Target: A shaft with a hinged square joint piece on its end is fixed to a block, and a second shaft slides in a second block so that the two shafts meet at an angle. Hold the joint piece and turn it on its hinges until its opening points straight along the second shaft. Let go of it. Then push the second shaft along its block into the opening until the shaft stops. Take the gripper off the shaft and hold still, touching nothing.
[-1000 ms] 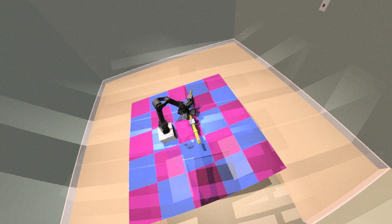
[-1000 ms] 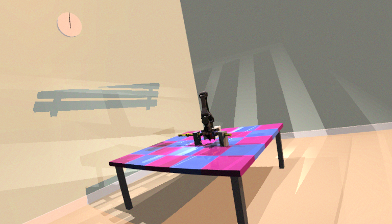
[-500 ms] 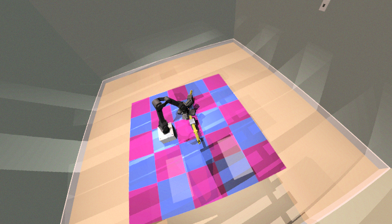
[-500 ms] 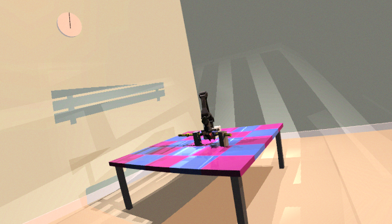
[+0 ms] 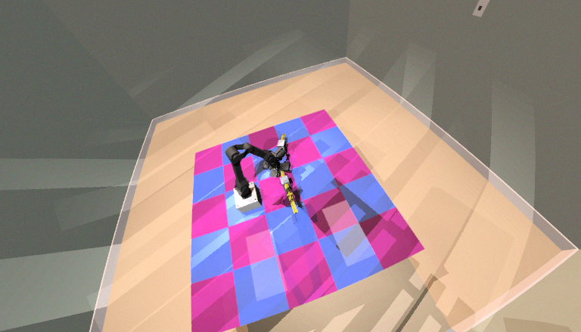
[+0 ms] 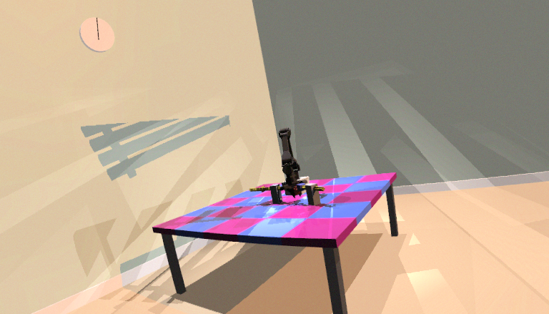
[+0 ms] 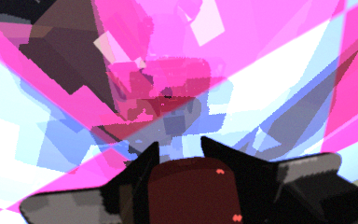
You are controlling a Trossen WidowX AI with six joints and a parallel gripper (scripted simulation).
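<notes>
My gripper tip is 5 cm below the red-orange joint piece.
</notes>
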